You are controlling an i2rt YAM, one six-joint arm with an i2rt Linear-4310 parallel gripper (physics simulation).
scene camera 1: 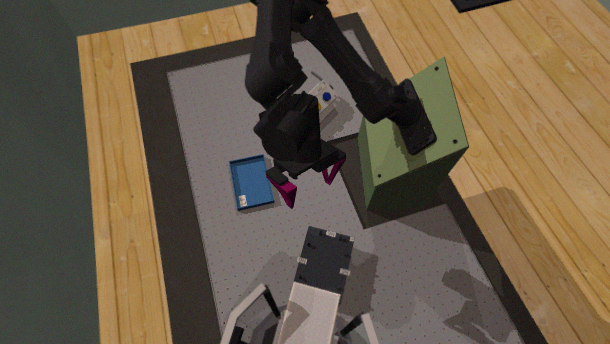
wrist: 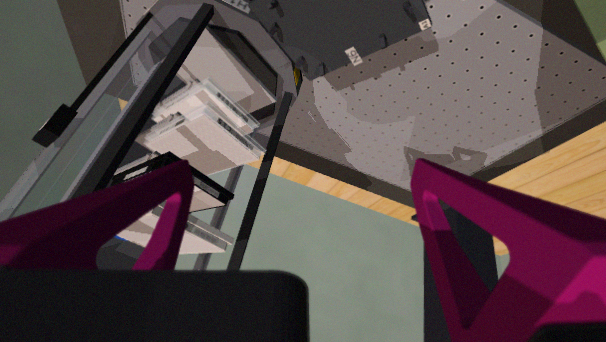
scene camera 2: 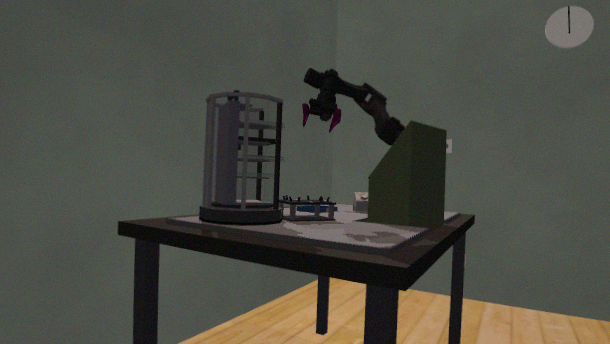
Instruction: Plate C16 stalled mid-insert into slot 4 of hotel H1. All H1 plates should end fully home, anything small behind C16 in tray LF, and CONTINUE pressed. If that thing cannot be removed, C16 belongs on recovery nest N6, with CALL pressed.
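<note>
My gripper is open and empty, high above the mat and beside hotel H1. In the wrist view, plate C16 is the pale plate below the black plate, partly hidden by the left finger; its label is unreadable. A tiny blue patch shows near its left end; I cannot tell what it is. Recovery nest N6 bears no plate. Blue tray LF looks empty. The button box is partly hidden by the arm from above; its blue button shows.
The green arm stand is at the right of the mat. Dark hotel posts stand around the plates. Two more pale plates, one close above the black plate in the wrist view, are stacked in the hotel.
</note>
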